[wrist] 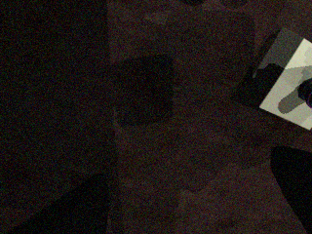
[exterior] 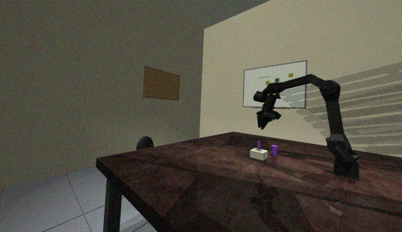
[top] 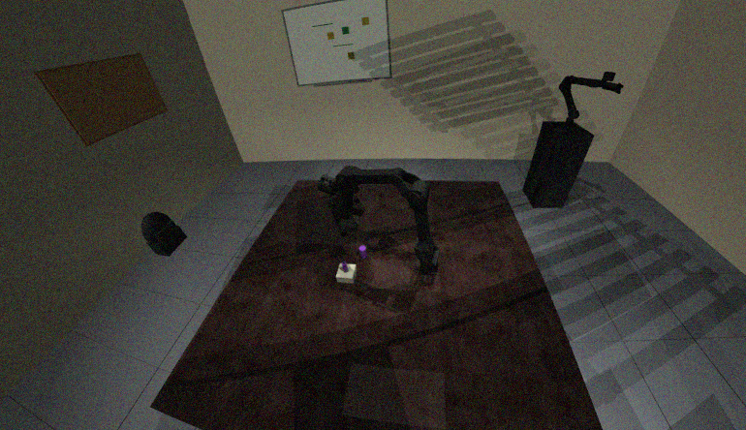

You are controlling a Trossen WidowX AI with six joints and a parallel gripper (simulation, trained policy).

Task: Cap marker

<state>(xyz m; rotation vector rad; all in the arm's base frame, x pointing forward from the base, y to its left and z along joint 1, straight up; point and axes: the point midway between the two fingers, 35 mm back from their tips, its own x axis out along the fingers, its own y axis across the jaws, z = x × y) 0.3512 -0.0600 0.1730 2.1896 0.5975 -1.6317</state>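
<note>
Right now the purple cap is 80 mm behind my gripper tip, 10 mm to the left of it and 110 mm below it. The rest, counted from my gripper tip: white holder block 30 mm behind, 120 mm to the left, 120 mm below; purple marker 30 mm behind, 120 mm to the left, 70 mm below.
</note>
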